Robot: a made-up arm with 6 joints. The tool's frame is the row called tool. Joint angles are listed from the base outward. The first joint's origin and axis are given. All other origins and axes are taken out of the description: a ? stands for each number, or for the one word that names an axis. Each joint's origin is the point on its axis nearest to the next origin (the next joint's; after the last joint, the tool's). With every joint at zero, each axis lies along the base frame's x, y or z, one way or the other. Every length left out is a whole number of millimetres.
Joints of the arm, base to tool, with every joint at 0 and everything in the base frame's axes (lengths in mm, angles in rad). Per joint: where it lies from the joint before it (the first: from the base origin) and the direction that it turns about. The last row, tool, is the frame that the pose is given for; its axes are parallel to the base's.
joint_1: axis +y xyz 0 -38 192
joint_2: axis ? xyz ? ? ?
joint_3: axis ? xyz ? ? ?
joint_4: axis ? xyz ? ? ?
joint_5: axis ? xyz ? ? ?
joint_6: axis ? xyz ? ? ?
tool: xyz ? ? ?
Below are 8 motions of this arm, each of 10 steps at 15 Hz.
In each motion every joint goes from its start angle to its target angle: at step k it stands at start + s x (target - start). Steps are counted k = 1, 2, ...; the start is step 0. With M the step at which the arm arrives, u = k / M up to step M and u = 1 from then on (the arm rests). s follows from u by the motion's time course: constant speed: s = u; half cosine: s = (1 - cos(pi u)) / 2; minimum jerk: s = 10 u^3 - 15 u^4 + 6 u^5.
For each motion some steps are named. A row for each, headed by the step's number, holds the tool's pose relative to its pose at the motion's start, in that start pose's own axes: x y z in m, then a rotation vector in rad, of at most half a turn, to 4 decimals.
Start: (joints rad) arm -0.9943 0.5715 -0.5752 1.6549 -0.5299 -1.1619
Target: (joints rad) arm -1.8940 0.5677 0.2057 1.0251 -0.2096 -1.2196
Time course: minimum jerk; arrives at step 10
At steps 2, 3, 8, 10:
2: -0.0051 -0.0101 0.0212 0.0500 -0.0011 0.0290
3: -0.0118 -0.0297 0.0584 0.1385 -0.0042 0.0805
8: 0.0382 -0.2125 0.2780 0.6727 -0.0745 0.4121
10: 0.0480 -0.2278 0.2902 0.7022 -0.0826 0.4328

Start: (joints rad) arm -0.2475 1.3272 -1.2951 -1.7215 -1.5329 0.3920
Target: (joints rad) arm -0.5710 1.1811 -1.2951 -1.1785 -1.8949 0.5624
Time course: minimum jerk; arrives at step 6
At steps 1, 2, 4, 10:
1: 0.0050 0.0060 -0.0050 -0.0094 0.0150 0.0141
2: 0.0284 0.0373 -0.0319 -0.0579 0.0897 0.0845
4: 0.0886 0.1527 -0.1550 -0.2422 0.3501 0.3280
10: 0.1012 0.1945 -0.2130 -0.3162 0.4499 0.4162

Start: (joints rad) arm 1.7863 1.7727 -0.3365 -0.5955 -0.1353 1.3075
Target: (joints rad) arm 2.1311 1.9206 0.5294 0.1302 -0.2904 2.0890
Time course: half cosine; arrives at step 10
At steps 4, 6, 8, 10:
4: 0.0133 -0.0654 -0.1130 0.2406 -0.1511 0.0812
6: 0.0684 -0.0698 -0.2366 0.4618 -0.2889 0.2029
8: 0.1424 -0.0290 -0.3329 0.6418 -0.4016 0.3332
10: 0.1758 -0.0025 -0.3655 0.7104 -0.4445 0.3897

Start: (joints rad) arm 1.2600 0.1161 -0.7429 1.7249 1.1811 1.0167
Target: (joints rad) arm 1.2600 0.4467 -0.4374 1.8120 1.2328 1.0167
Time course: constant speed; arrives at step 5
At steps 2, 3, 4, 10:
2: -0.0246 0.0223 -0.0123 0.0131 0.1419 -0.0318
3: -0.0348 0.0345 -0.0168 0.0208 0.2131 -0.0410
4: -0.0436 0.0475 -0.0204 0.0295 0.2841 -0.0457
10: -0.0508 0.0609 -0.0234 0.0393 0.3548 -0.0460

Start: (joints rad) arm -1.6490 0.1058 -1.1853 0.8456 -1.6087 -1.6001
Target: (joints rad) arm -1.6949 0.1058 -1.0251 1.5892 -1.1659 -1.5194
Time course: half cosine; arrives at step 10
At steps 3, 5, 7, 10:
3: 0.0179 0.0371 0.0232 -0.1540 0.0688 0.0294
5: 0.0421 0.0992 0.0418 -0.3726 0.1655 0.0416
7: 0.0652 0.1661 0.0414 -0.5867 0.2584 0.0177
10: 0.0814 0.2121 0.0299 -0.7320 0.3197 -0.0209

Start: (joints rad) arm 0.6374 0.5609 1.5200 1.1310 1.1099 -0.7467
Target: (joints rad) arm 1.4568 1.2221 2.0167 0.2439 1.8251 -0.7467
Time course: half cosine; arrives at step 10
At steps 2, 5, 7, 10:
2: 0.0117 0.0019 -0.0458 -0.1237 0.0451 0.0563
5: 0.0720 -0.0411 -0.2236 -0.6811 0.2689 0.1239
7: 0.1249 -0.1191 -0.3132 -1.0841 0.3982 0.0028
10: 0.1649 -0.1854 -0.3441 -1.3451 0.4371 -0.1534

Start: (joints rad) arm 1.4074 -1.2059 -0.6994 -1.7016 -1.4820 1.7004
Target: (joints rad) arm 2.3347 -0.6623 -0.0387 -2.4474 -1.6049 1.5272
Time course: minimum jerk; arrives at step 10
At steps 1, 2, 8, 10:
1: 0.0037 0.0018 0.0149 -0.0154 -0.0058 0.0013
2: 0.0226 0.0162 0.1005 -0.1037 -0.0408 0.0083
8: -0.2835 0.8624 0.9078 -1.3957 -1.1227 -0.1397
10: -0.3279 0.9141 0.8950 -1.4460 -1.2248 -0.1698

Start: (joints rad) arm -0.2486 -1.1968 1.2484 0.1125 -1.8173 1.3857
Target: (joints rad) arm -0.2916 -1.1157 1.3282 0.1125 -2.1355 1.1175
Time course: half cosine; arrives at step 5
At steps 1, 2, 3, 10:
1: 0.0002 0.0071 0.0008 -0.0144 0.0350 -0.0220
2: 0.0001 0.0265 0.0040 -0.0566 0.1252 -0.0805
3: -0.0009 0.0519 0.0101 -0.1176 0.2330 -0.1544
10: -0.0022 0.0827 0.0195 -0.1969 0.3482 -0.2382

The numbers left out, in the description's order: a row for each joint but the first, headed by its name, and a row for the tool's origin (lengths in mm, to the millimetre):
joint_2: axis +z, xyz 311 0 -86
joint_3: axis +y, xyz 280 225 0
joint_4: axis -z, xyz 85 0 -77
joint_5: axis +x, xyz 264 41 0
joint_6: axis +z, xyz 0 203 186
tool: xyz 22 -332 0

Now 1 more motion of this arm.
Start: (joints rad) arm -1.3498 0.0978 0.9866 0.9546 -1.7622 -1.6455
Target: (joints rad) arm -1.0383 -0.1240 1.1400 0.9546 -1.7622 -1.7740
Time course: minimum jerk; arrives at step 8
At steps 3, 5, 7, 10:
3: -0.0483 0.0025 0.0097 0.0021 -0.0727 0.0862
5: -0.1264 -0.0025 0.0180 0.0063 -0.1940 0.2257
7: -0.1698 -0.0100 0.0186 0.0091 -0.2647 0.3055
10: -0.1724 -0.0106 0.0185 0.0093 -0.2691 0.3104

